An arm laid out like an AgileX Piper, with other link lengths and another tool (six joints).
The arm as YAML. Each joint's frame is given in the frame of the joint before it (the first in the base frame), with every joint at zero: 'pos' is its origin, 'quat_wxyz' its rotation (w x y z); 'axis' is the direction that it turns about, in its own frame. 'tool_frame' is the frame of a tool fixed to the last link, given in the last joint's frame.
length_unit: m
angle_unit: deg
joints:
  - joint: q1
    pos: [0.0, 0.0, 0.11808]
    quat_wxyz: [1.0, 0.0, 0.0, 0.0]
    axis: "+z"
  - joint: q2
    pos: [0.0, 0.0, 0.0]
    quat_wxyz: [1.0, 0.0, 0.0, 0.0]
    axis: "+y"
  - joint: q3
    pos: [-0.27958, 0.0, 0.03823]
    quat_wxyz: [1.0, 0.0, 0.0, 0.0]
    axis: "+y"
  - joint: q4
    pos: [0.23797, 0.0, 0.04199]
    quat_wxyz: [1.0, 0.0, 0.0, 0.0]
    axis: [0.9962, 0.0, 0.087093]
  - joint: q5
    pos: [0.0, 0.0, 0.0]
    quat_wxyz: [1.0, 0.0, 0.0, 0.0]
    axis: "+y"
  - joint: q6
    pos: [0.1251, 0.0, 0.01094]
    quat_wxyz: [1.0, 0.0, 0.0, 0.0]
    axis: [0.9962, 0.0, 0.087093]
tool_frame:
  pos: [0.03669, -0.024, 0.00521]
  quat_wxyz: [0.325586, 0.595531, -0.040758, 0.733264]
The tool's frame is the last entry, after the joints.
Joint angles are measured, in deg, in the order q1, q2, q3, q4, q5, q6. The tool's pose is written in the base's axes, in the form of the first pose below.
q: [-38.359, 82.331, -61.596, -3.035, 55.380, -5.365]
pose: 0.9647 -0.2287 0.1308; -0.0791 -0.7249 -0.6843; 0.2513 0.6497 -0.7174; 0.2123 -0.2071 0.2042
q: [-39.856, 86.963, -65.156, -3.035, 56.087, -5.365]
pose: 0.9679 -0.2326 0.0951; -0.1096 -0.7313 -0.6732; 0.2261 0.6412 -0.7333; 0.2200 -0.2236 0.1971
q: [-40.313, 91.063, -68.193, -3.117, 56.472, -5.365]
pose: 0.9714 -0.2254 0.0749; -0.1205 -0.7392 -0.6627; 0.2047 0.6347 -0.7452; 0.2296 -0.2354 0.1891
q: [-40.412, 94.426, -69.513, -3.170, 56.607, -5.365]
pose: 0.9768 -0.2080 0.0516; -0.1265 -0.7539 -0.6447; 0.1730 0.6232 -0.7627; 0.2355 -0.2413 0.1760
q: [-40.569, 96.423, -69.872, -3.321, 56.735, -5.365]
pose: 0.9805 -0.1940 0.0310; -0.1313 -0.7647 -0.6309; 0.1461 0.6145 -0.7753; 0.2368 -0.2441 0.1660
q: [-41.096, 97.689, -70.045, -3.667, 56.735, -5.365]
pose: 0.9821 -0.1882 0.0126; -0.1392 -0.7684 -0.6246; 0.1272 0.6117 -0.7808; 0.2353 -0.2480 0.1594
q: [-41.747, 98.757, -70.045, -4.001, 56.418, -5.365]
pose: 0.9824 -0.1868 -0.0032; -0.1484 -0.7697 -0.6209; 0.1135 0.6105 -0.7839; 0.2333 -0.2523 0.1534
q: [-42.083, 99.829, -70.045, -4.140, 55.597, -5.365]
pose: 0.9823 -0.1871 -0.0092; -0.1524 -0.7699 -0.6196; 0.1089 0.6101 -0.7848; 0.2338 -0.2558 0.1475
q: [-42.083, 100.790, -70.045, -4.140, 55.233, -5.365]
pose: 0.9832 -0.1821 -0.0149; -0.1527 -0.7744 -0.6140; 0.1003 0.6060 -0.7891; 0.2349 -0.2568 0.1419
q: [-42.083, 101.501, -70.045, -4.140, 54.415, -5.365]
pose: 0.9831 -0.1824 -0.0130; -0.1517 -0.7740 -0.6147; 0.1020 0.6064 -0.7886; 0.2369 -0.2584 0.1380
